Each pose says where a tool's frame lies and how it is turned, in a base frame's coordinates. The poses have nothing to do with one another.
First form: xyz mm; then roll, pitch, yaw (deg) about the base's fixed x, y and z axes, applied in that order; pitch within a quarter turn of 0, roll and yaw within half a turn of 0.
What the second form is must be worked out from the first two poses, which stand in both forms.
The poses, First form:
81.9, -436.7, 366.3, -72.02, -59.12, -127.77
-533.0, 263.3, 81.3, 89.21, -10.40, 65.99
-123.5, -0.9, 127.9, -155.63, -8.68, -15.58
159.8, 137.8, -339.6, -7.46, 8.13, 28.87
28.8, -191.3, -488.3, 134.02, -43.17, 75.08
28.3, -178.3, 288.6, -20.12, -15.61, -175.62
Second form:
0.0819, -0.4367, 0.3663, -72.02, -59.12, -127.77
-0.5330, 0.2633, 0.0813, 89.21, -10.40, 65.99
-0.1235, -0.0009, 0.1279, -155.63, -8.68, -15.58
0.1598, 0.1378, -0.3396, -7.46, 8.13, 28.87
0.0288, -0.1913, -0.4883, 134.02, -43.17, 75.08
0.0283, -0.1783, 0.2886, -20.12, -15.61, -175.62

